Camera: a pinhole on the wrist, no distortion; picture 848 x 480 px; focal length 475.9 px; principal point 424.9 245.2 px. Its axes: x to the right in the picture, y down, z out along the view. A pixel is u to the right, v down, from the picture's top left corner.
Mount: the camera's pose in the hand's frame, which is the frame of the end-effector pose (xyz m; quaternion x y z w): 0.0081 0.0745 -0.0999 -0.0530 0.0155 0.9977 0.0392
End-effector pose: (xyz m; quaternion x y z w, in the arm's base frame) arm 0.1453 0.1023 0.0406 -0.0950 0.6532 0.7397 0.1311
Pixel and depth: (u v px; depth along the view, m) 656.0 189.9 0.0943
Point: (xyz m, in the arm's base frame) 0.1595 0.0774 0.1404
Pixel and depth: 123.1 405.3 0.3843
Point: -0.0150 0.4317 -0.0374
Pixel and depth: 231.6 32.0 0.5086
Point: -0.1069 0.4985 0.3251
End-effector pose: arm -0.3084 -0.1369 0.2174 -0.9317 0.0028 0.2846 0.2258
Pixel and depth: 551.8 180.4 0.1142
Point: -0.3540 -0.2233 0.1871
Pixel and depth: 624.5 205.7 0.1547
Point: -0.4059 -0.2138 0.1801
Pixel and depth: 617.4 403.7 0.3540
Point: -0.5837 -0.0403 0.1449
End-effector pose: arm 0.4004 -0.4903 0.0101 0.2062 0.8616 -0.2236 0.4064
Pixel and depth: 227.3 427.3 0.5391
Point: 0.5221 -0.8257 -0.3514
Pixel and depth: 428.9 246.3 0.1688
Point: 0.4910 -0.4643 -0.0372
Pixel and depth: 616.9 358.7 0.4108
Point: 0.7019 -0.6851 0.0062
